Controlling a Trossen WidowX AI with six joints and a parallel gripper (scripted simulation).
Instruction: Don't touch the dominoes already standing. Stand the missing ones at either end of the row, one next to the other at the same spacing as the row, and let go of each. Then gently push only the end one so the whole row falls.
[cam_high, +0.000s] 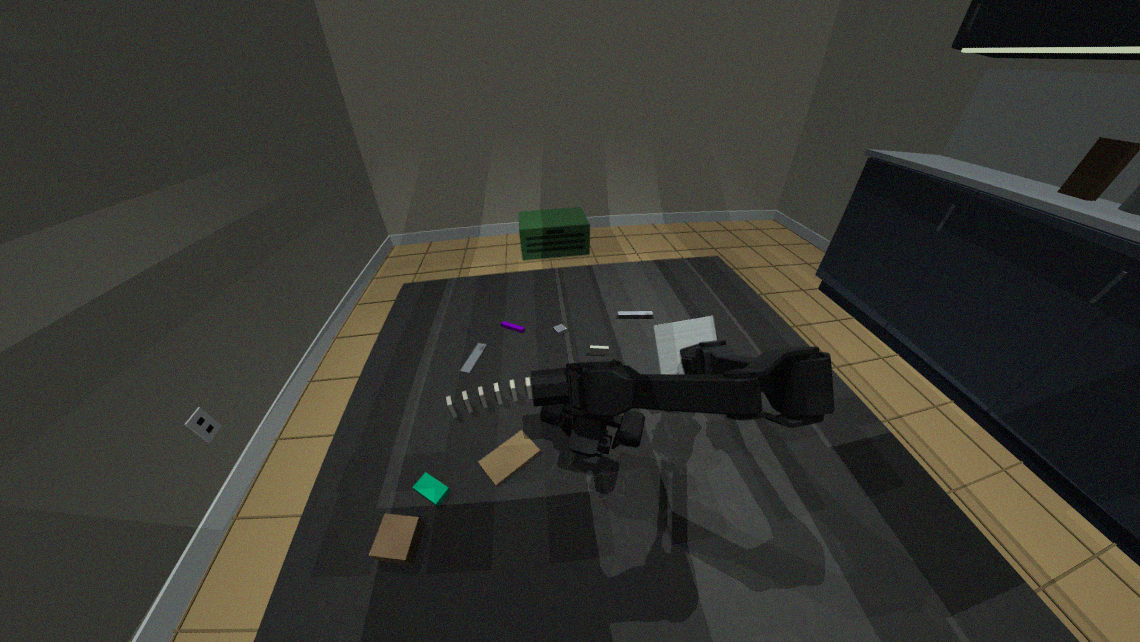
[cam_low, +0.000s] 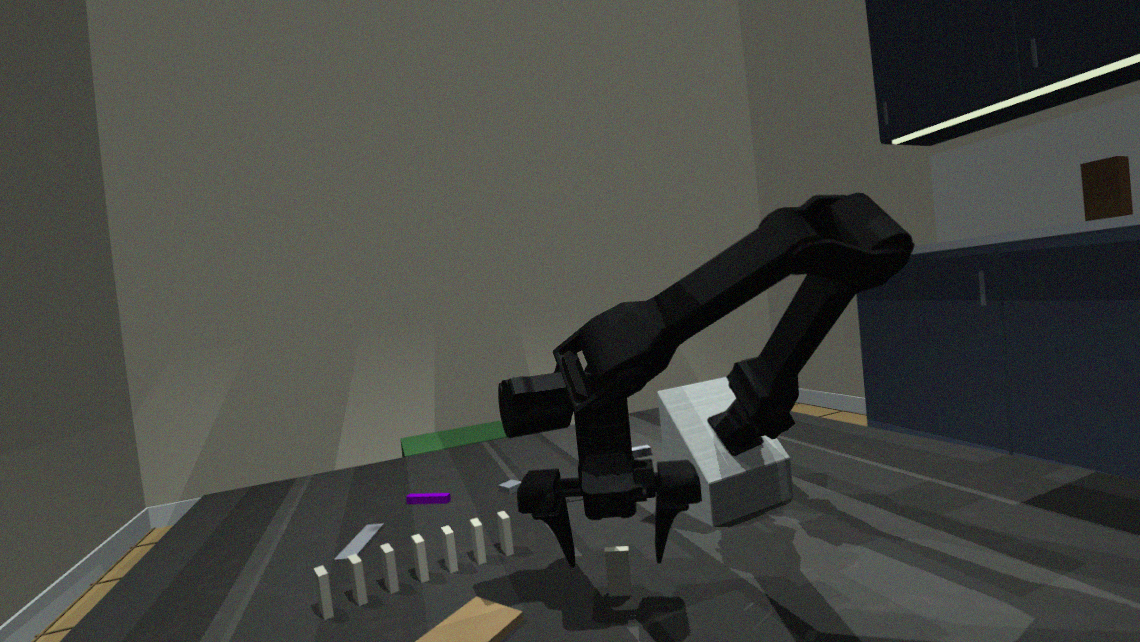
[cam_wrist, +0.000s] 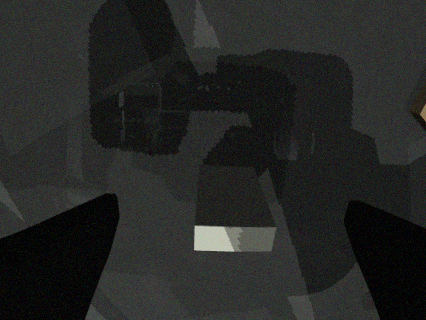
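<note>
Right now the small grey block is 4 cm behind my gripper tip, 39 cm to the right of it and 3 cm below it. Also, from my gripper tip: tan box: 38 cm ahead, 9 cm to the left, 2 cm below; then green block: 33 cm ahead, 3 cm below; then tan flat board: 17 cm ahead, 3 cm to the right, 3 cm below.
</note>
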